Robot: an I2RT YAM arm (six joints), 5 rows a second.
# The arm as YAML. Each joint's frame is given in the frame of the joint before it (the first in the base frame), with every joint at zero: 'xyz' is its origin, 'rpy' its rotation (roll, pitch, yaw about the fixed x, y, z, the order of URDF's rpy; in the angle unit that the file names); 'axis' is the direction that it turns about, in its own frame. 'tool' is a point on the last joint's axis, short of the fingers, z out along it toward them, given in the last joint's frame.
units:
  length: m
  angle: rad
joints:
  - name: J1
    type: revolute
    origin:
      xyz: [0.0, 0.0, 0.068]
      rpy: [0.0, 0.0, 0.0]
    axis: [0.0, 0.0, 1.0]
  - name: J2
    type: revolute
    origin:
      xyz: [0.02, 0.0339, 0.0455]
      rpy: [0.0, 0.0, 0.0]
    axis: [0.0, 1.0, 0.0]
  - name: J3
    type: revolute
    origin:
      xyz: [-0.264, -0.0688, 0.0]
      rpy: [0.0, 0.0, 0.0]
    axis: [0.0, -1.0, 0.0]
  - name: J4
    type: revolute
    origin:
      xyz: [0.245, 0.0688, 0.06]
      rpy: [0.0, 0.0, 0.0]
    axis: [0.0, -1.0, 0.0]
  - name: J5
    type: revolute
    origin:
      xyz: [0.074, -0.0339, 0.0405]
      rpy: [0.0, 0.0, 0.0]
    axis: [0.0, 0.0, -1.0]
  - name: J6
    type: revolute
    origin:
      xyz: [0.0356, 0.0, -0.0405]
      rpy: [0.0, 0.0, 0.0]
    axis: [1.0, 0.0, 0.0]
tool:
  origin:
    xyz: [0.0, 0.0, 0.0]
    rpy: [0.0, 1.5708, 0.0]
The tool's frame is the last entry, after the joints.
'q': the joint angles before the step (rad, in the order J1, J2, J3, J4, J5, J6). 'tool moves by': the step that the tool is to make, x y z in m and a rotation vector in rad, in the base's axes. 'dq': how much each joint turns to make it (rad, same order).
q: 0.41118, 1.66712, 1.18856, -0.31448, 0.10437, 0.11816
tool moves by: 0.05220, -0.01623, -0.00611, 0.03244, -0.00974, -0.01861
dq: -0.09344, 0.15968, 0.15808, 0.02459, -0.07202, -0.03372
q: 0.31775, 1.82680, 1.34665, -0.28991, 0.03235, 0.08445
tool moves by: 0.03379, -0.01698, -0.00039, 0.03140, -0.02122, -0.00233
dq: -0.06606, 0.09663, 0.11667, 0.00919, -0.06297, -0.02608
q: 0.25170, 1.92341, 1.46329, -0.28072, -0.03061, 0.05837
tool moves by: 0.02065, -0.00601, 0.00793, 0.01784, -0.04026, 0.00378
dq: -0.02616, 0.05534, 0.09500, 0.00307, -0.02766, -0.01386
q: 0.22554, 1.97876, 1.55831, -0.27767, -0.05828, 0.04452
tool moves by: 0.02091, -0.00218, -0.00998, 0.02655, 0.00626, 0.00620
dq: -0.01689, 0.08433, 0.08286, 0.00153, -0.03522, 0.00607
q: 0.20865, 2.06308, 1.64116, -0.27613, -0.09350, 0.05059
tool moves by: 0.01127, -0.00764, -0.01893, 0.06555, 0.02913, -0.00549
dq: -0.02452, 0.05533, 0.01100, 0.03365, -0.05977, 0.04137
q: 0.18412, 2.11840, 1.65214, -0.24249, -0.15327, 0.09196
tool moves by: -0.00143, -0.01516, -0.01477, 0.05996, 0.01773, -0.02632
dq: -0.03372, -0.00001, -0.06134, 0.06137, -0.04602, 0.04298
